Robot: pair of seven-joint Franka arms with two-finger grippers.
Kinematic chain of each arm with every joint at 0, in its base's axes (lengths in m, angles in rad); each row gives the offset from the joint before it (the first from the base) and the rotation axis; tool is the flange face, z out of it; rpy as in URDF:
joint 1: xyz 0 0 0.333 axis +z
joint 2: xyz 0 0 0 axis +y
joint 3: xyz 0 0 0.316 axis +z
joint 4: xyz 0.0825 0 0 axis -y
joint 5: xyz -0.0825 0 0.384 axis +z
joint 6: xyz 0 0 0 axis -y
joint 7: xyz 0.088 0 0 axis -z
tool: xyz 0 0 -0.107 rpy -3.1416 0 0
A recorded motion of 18 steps. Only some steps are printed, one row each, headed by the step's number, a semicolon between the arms.
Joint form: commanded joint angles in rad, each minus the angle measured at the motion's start. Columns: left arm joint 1, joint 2, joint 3, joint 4, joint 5, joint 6, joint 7; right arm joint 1, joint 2, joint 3, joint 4, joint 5, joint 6, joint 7.
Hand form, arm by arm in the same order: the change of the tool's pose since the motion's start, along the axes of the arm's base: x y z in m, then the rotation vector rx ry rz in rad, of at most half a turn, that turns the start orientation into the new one. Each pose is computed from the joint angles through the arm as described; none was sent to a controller.
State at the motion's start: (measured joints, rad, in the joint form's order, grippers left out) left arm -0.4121 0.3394 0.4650 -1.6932 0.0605 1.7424 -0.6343; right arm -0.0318 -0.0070 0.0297 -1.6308 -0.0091 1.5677 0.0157
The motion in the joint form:
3: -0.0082 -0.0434 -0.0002 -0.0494 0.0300 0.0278 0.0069; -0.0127 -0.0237 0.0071 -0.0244 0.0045 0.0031 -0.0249
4: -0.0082 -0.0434 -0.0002 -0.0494 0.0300 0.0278 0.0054; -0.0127 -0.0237 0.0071 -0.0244 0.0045 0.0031 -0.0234
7: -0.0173 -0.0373 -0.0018 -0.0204 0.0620 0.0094 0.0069; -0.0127 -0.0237 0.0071 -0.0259 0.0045 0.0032 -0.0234
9: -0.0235 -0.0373 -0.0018 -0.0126 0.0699 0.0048 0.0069; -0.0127 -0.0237 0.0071 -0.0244 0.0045 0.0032 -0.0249
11: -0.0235 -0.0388 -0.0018 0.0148 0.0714 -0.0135 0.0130; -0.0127 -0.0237 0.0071 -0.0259 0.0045 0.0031 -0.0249
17: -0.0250 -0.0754 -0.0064 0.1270 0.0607 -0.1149 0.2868; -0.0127 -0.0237 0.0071 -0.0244 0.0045 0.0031 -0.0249
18: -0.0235 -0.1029 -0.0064 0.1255 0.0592 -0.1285 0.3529; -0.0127 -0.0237 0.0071 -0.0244 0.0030 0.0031 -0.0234
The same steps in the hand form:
3: -0.0096 0.0011 0.0045 0.0063 -0.0140 -0.0262; -0.0072 -0.0023 0.0017 0.0049 -0.0022 0.0190
4: -0.0096 0.0011 0.0045 0.0067 -0.0143 -0.0248; -0.0072 -0.0023 0.0017 0.0048 -0.0022 0.0175
7: -0.0052 -0.0040 0.0134 0.0384 -0.0164 -0.0498; -0.0073 -0.0023 0.0010 0.0049 -0.0008 0.0175
9: -0.0042 -0.0075 0.0167 0.0459 -0.0192 -0.0591; -0.0072 -0.0023 0.0017 0.0049 -0.0023 0.0190
11: -0.0012 -0.0085 0.0287 0.0466 -0.0285 -0.0642; -0.0073 -0.0023 0.0010 0.0050 -0.0007 0.0190
17: 0.0001 -0.0152 0.0929 -0.0345 -0.0159 -0.3155; -0.0072 -0.0023 0.0017 0.0049 -0.0022 0.0190
18: -0.0059 -0.0122 0.1066 -0.0598 -0.0142 -0.3736; -0.0072 -0.0025 0.0017 0.0033 -0.0022 0.0176

